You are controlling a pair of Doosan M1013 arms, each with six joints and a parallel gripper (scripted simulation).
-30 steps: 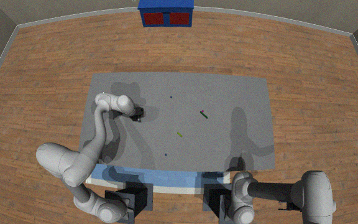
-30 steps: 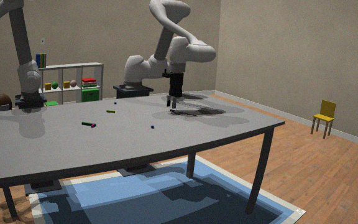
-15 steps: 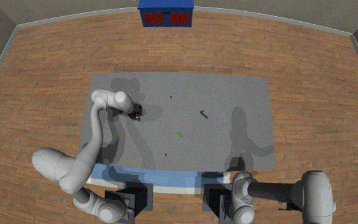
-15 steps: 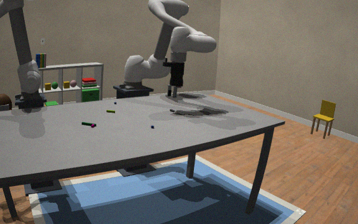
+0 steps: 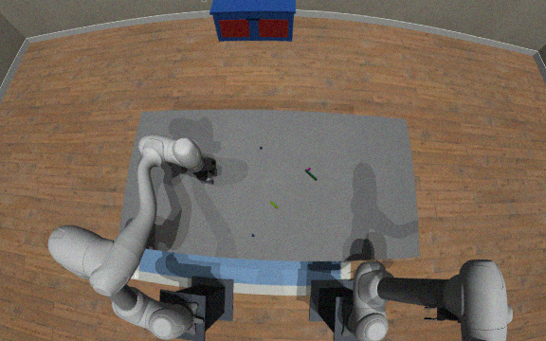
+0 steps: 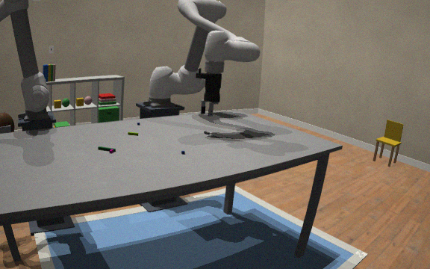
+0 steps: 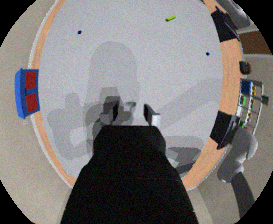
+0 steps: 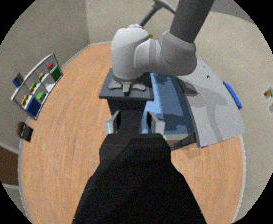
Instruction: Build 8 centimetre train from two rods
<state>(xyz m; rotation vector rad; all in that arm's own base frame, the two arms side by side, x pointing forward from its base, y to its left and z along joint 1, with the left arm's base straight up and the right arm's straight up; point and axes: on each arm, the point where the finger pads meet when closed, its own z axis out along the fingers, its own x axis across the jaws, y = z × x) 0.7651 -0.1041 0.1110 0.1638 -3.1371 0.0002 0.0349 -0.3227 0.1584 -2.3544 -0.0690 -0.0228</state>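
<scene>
Right now my left hand is 33 cm to the left of the lime rod, 12 cm past it and 11 cm above it. From my left hand the other things lie so: grey rod (11 cm below, 1 cm to the left); then magenta rod (52 cm to the right, 11 cm below, 8 cm ahead); then green rod (53 cm to the right, 11 cm below, 4 cm ahead).
</scene>
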